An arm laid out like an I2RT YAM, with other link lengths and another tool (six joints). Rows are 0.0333 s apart.
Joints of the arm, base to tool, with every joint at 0 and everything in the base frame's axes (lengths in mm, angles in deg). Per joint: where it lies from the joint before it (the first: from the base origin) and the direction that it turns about. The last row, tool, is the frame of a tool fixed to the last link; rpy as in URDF.
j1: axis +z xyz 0 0 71.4
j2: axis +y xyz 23 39 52.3
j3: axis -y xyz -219.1 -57.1 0
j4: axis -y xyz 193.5 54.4 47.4
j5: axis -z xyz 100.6 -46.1 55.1
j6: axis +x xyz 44.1 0 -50.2
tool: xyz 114 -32 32 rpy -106.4 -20.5 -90
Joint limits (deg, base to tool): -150..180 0..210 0..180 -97..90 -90..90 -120..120
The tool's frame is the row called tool.
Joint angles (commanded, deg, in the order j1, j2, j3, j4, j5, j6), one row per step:
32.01, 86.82, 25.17, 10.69, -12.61, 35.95
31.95, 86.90, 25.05, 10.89, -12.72, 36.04
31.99, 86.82, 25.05, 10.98, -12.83, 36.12
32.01, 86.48, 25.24, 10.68, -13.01, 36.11
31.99, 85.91, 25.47, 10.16, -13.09, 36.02
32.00, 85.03, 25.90, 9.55, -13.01, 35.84
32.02, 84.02, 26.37, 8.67, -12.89, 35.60
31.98, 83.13, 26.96, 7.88, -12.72, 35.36
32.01, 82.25, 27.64, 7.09, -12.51, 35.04
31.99, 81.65, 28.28, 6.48, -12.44, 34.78
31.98, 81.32, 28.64, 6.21, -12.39, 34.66
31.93, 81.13, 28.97, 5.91, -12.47, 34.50
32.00, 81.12, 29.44, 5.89, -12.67, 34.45
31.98, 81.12, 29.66, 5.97, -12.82, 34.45
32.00, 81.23, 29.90, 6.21, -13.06, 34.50
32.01, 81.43, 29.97, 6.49, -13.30, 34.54
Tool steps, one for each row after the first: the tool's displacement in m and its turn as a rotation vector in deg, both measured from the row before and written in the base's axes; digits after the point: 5 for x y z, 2 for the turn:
-0.00021, -0.00017, -0.00051, 0.11, 0.09, -0.06
0.00011, 0.00069, 0.00064, 0.19, -0.06, 0.05
0.00042, 0.00100, 0.00186, 0.24, -0.13, 0.14
0.00067, 0.00057, 0.00266, 0.16, -0.25, 0.10
0.00212, 0.00115, 0.00519, 0.24, -0.72, 0.09
0.00173, 0.00085, 0.00534, 0.14, -0.68, 0.12
0.00251, 0.00076, 0.00574, 0.15, -0.78, 0.02
0.00271, 0.00124, 0.00633, 0.14, -0.91, 0.12
0.00242, 0.00118, 0.00520, 0.17, -0.70, 0.12
0.00152, 0.00073, 0.00314, 0.14, -0.44, 0.04
0.00103, 0.00059, 0.00212, 0.09, -0.24, 0.12
0.00161, 0.00218, 0.00286, 0.34, -0.34, 0.24
0.00104, 0.00102, 0.00161, 0.25, -0.20, 0.08
0.00115, 0.00166, 0.00163, 0.36, -0.20, 0.15
0.00041, 0.00113, 0.00023, 0.24, -0.01, 0.15

